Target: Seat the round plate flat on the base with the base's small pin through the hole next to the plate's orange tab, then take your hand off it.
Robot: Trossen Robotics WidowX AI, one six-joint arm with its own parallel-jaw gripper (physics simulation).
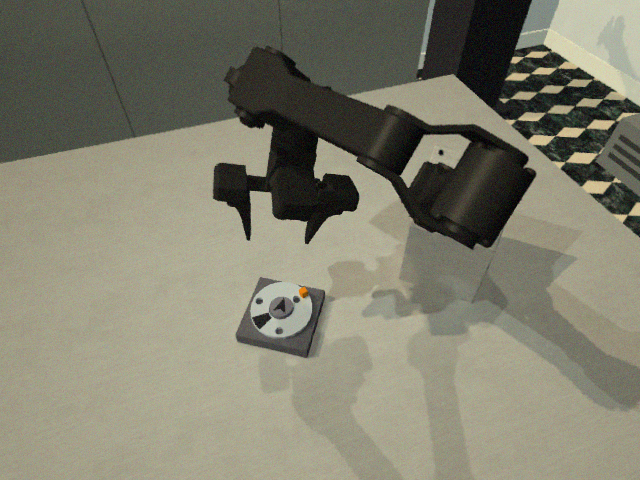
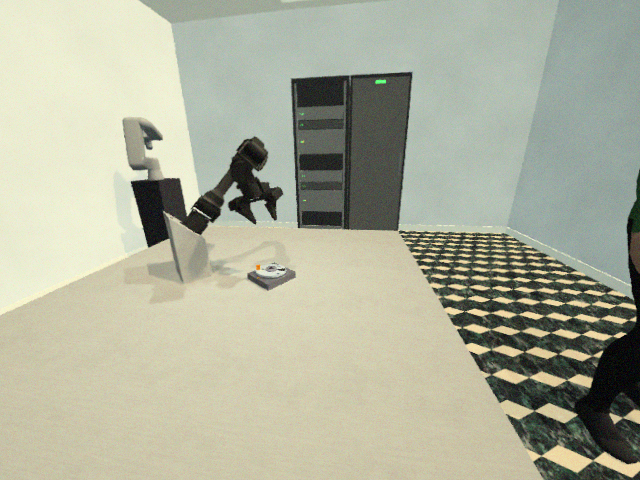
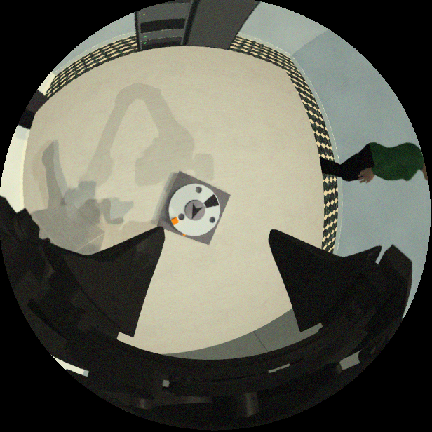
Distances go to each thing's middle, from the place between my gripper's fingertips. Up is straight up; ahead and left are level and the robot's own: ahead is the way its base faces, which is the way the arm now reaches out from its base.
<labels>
Right now my hand is 17 cm above the round white plate (image 1: 260, 313) and 1 cm short of it. Round my hand: dark square base (image 1: 299, 345) (20 cm below, 1 cm ahead).
</labels>
